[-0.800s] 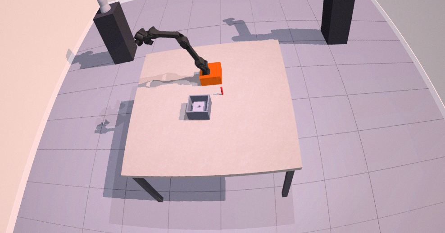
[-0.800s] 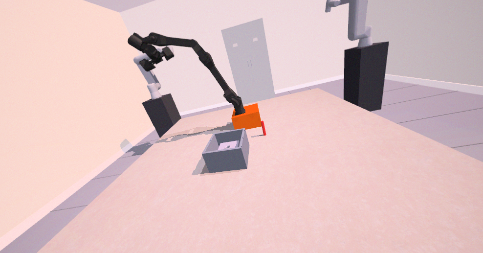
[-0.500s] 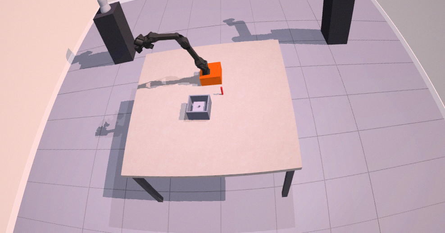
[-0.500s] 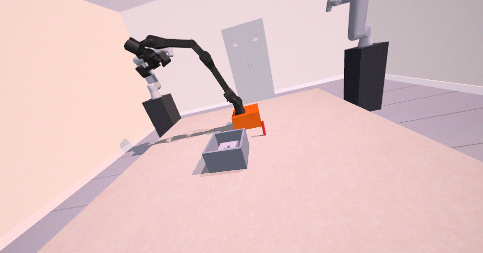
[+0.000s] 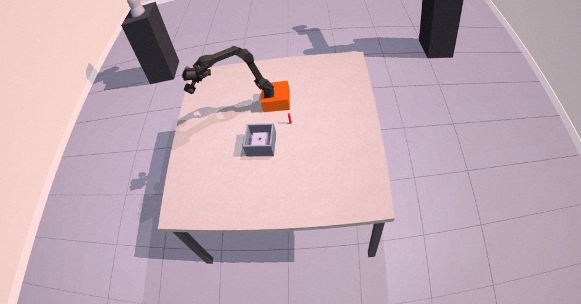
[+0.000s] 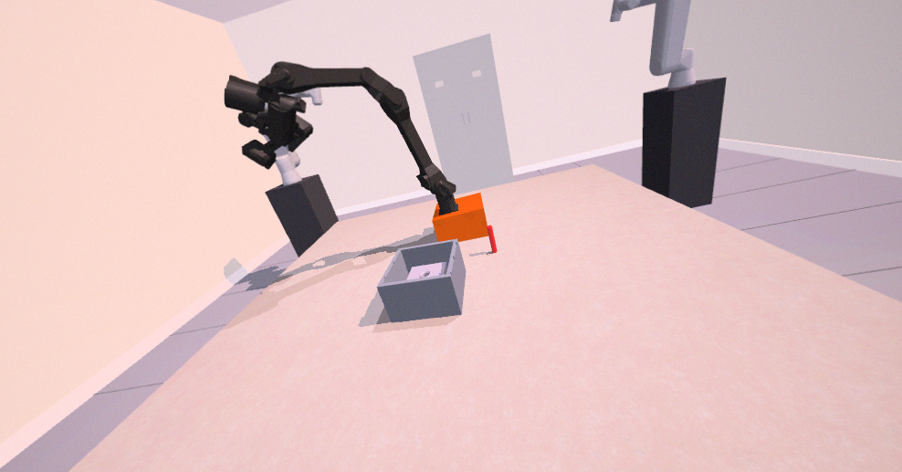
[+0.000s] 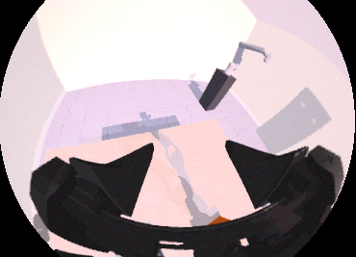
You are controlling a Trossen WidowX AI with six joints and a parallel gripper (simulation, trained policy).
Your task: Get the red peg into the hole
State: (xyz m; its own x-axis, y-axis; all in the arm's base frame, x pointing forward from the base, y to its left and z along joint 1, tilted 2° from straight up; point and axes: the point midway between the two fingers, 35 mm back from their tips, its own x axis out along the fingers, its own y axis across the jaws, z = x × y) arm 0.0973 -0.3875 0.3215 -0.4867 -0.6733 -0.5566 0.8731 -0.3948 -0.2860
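My gripper tip is 100 mm short of the red peg, 530 mm to the right of it and 340 mm above it. The rest, counted from my gripper tip: pale plate 230 mm ahead, 360 mm to the left, 330 mm below; grey box 230 mm ahead, 360 mm to the left, 350 mm below.
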